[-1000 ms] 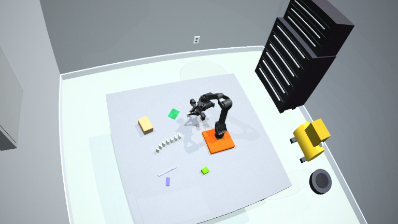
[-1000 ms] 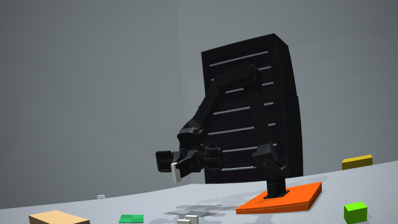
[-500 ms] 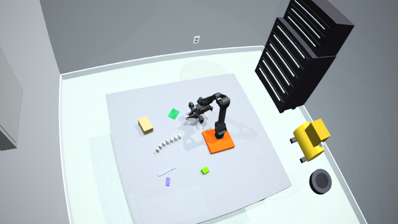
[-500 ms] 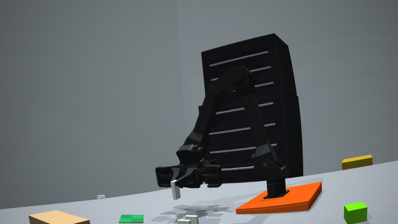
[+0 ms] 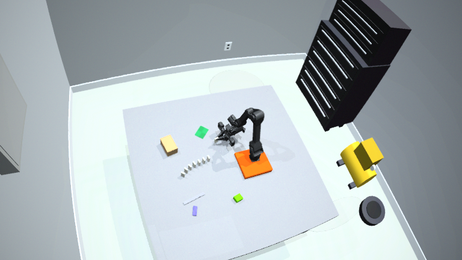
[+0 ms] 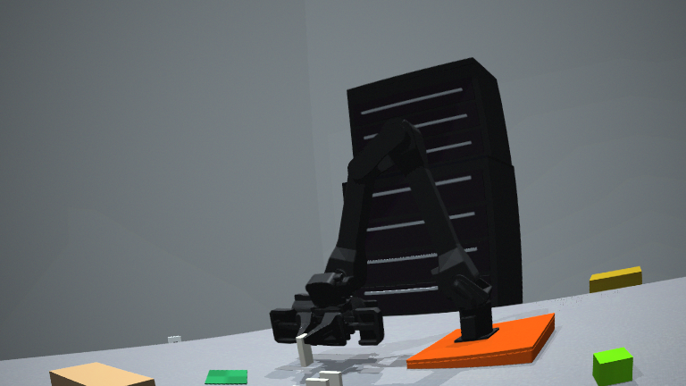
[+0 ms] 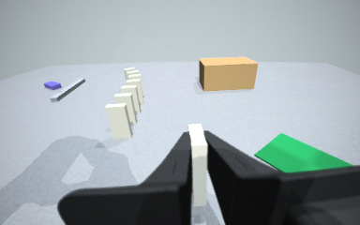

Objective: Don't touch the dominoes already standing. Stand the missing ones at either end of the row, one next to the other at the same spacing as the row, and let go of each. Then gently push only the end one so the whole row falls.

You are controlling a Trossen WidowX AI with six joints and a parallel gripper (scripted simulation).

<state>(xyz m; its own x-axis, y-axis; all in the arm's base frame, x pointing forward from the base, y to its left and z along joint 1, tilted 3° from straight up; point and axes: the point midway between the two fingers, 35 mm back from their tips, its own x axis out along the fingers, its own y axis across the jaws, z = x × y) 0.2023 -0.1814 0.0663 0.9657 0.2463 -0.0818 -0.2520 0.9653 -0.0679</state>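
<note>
The green tile is 6 cm ahead of my gripper tip, 12 cm to the right of it and 7 cm below it. Also, from my gripper tip: tan block: 32 cm ahead, 3 cm to the right, 4 cm below; green cube: 3 cm behind, 44 cm to the left, 6 cm below; thin strip: 25 cm ahead, 38 cm to the left, 7 cm below.
</note>
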